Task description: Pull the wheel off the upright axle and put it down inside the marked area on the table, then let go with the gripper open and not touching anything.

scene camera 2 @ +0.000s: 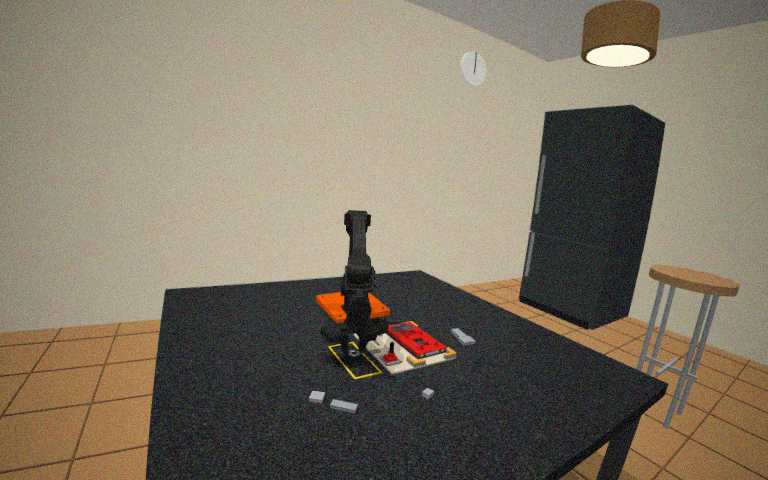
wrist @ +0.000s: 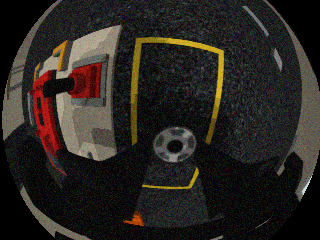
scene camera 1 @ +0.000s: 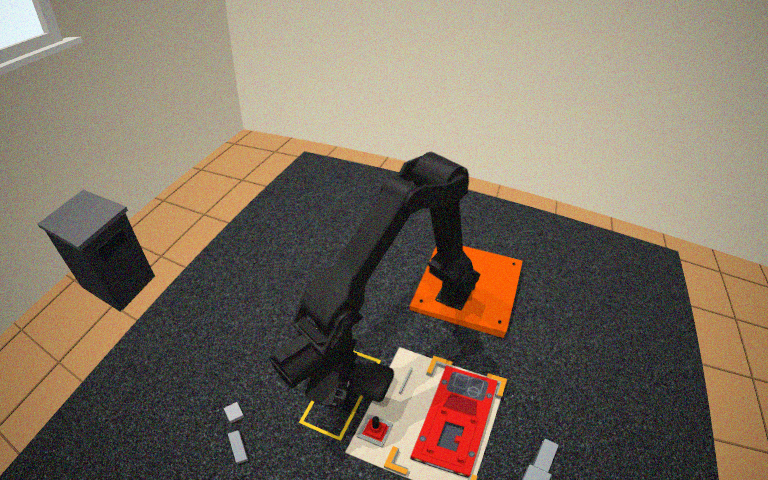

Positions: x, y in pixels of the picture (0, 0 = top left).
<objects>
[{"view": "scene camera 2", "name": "gripper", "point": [353, 355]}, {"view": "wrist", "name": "gripper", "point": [173, 142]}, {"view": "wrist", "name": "wheel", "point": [174, 128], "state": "held by the gripper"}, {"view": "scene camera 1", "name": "gripper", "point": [341, 388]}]
</objects>
